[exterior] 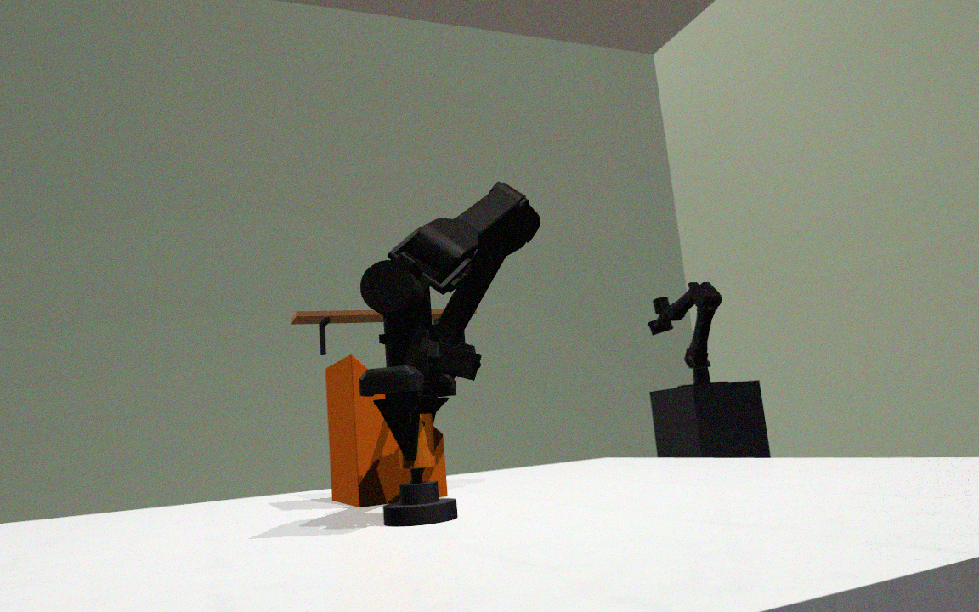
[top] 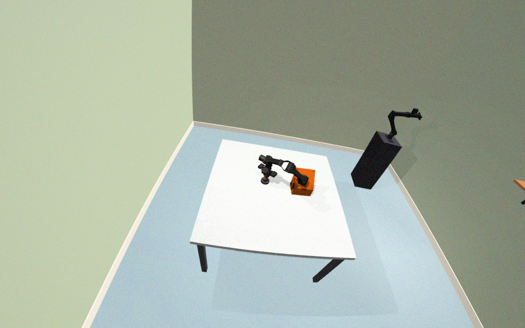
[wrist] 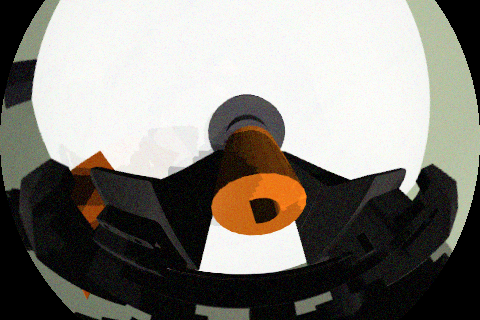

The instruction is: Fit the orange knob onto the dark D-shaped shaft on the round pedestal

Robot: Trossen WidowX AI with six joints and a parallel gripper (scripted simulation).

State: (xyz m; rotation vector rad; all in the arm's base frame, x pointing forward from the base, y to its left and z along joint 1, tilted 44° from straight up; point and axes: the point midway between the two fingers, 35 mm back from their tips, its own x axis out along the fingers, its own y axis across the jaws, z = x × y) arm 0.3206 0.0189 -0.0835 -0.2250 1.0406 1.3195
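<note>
Right now the orange knob is 2 cm above my gripper tip. Round my gripper tip: round dark pedestal (4 cm below).
</note>
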